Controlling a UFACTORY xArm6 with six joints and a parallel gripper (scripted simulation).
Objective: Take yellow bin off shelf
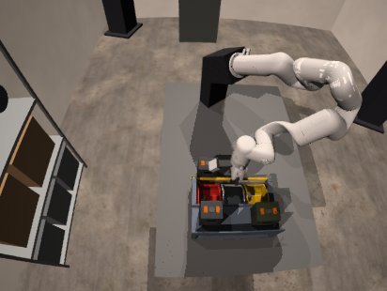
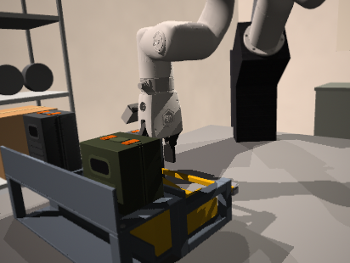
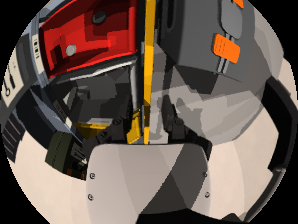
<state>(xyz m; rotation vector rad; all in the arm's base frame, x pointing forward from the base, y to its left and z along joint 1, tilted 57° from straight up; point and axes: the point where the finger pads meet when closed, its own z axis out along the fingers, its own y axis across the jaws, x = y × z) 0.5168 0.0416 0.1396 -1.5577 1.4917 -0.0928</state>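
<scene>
My hand is 4 cm above the yellow bar. The rest, counted from my hand: grey bin: 10 cm ahead, 3 cm to the left, 5 cm below; then red bin: 13 cm ahead, 7 cm to the right, 5 cm below; then yellow open bin: 6 cm ahead, 14 cm to the left, 5 cm below.
</scene>
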